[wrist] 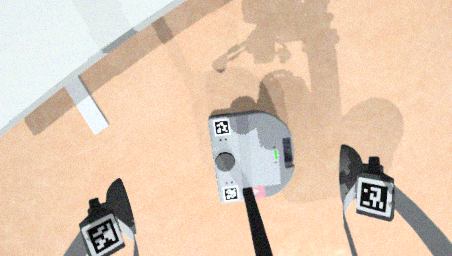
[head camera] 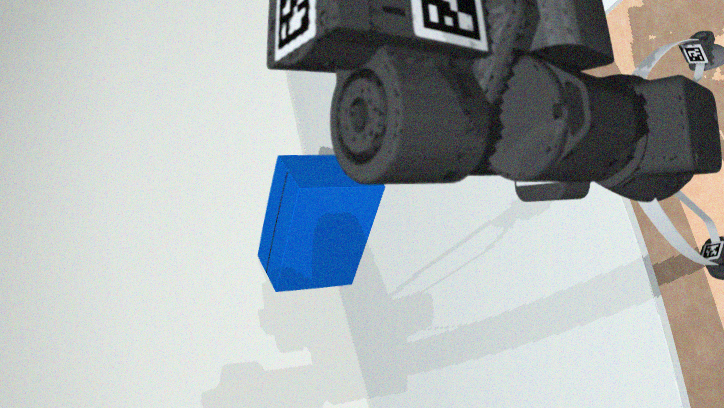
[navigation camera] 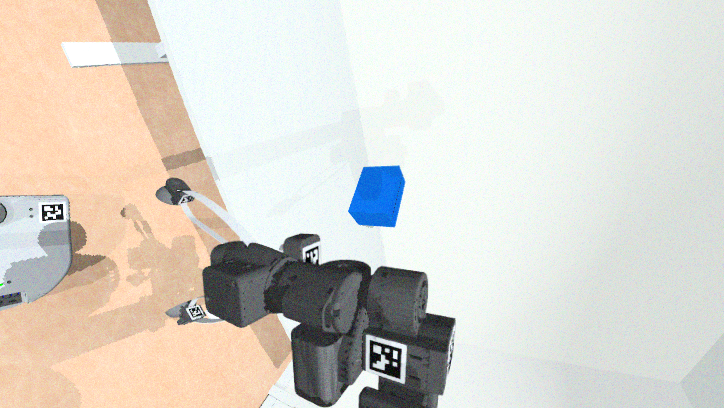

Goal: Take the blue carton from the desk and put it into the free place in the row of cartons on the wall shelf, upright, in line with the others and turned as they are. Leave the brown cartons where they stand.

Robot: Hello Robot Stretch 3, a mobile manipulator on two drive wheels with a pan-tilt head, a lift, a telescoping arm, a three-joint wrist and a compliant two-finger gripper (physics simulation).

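Frame: origin at the robot's base, x ahead, y left, z up, level; millimetres.
Seen in the pictures: gripper, fingertip midpoint: [navigation camera: 170, 251].
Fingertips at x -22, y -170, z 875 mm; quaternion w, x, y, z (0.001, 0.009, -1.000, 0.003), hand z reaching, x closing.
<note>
A point is followed by its place in that frame.
The blue carton [head camera: 329, 228] {x 54, y -976, z 816 mm} [navigation camera: 378, 195] {x 48, y -972, z 841 mm} is at the back of the white desk [head camera: 582, 304] {x 155, y -444, z 720 mm} [navigation camera: 263, 76] {x 371, y -463, z 720 mm} [wrist: 45, 45], close to the pale wall. In the head camera view the wrist hides one of its corners. My gripper [head camera: 709, 154] {x -22, y -170, z 875 mm} [navigation camera: 180, 250] {x -22, y -170, z 875 mm} [wrist: 233, 182] {x -22, y -170, z 875 mm} is open, its two fingers wide apart with nothing between them. It points away from the wall and the carton, with its fingertips out past the desk's front edge, over the floor. The wall shelf and the brown cartons do not show in these views.
My robot base [navigation camera: 35, 243] {x -89, y -89, z 160 mm} [wrist: 255, 155] stands on the orange-brown floor [navigation camera: 91, 126] {x 301, y -256, z 0 mm} [wrist: 165, 100] in front of the desk. A white desk leg [navigation camera: 93, 54] [wrist: 90, 107] reaches down from the desk's front edge. The wall [head camera: 126, 202] {x -14, y -1299, z 1198 mm} [navigation camera: 557, 177] {x 135, y -1227, z 1550 mm} rises behind the desk. Shadows of the arm cross the desk and wall.
</note>
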